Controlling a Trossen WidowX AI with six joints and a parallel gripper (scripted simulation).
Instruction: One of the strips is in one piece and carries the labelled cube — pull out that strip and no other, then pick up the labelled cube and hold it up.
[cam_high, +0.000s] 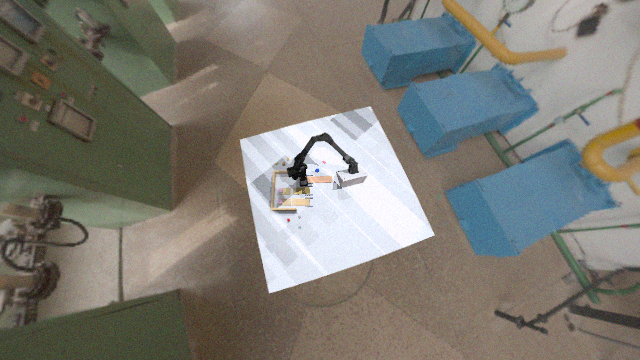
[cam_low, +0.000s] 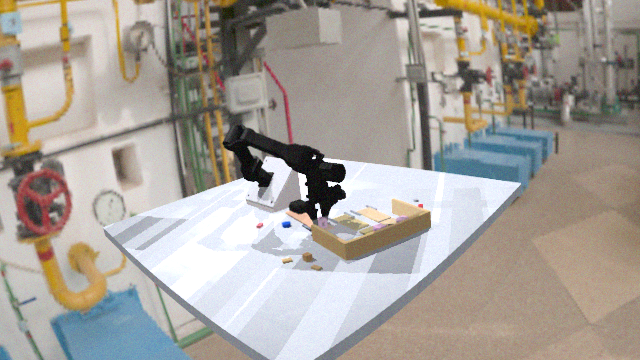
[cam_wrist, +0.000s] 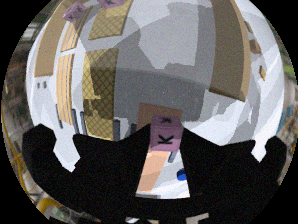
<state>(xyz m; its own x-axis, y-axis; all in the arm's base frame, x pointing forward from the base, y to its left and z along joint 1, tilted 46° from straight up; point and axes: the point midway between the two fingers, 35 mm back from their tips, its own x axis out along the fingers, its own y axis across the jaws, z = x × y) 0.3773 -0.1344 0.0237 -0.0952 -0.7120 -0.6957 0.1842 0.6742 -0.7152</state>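
Right now my gripper tip is 130 mm past the small blue piece, 30 mm to the left of it and 10 mm above it. The rest, counted from my gripper tip: pink piece (210 mm behind, 90 mm to the right, 10 mm below).
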